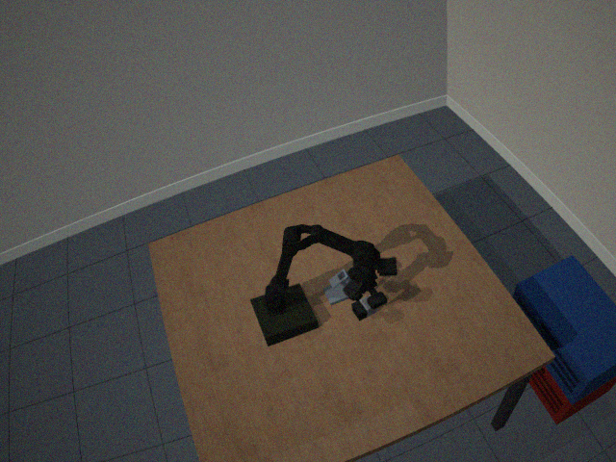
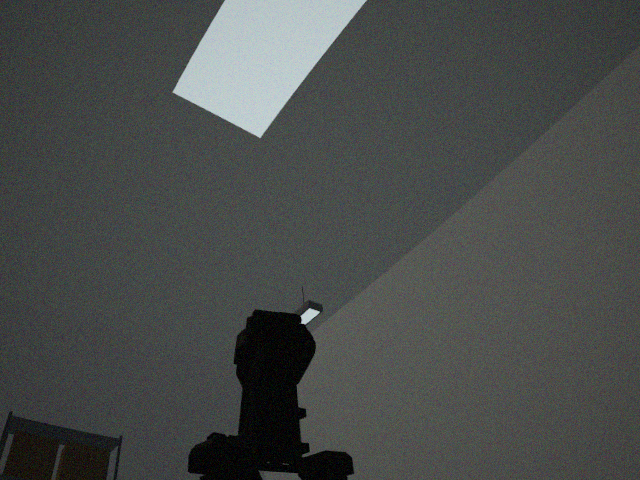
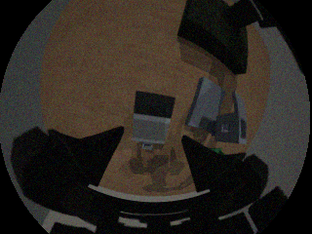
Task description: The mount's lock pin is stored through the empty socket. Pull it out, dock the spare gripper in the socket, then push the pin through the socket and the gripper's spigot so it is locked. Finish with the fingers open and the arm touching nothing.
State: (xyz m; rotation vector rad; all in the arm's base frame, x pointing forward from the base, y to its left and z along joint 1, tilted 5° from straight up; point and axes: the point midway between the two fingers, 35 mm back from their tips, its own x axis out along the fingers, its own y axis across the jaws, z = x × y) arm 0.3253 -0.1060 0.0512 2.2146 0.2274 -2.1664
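Now: the spare gripper 3 cm below my gripper tip and 1 cm to the right of it. The rest, counted from my gripper tip: grey mount (11 cm to the left, 6 cm behind, 1 cm below); green pin cradle (23 cm to the left, 6 cm ahead, 3 cm below).
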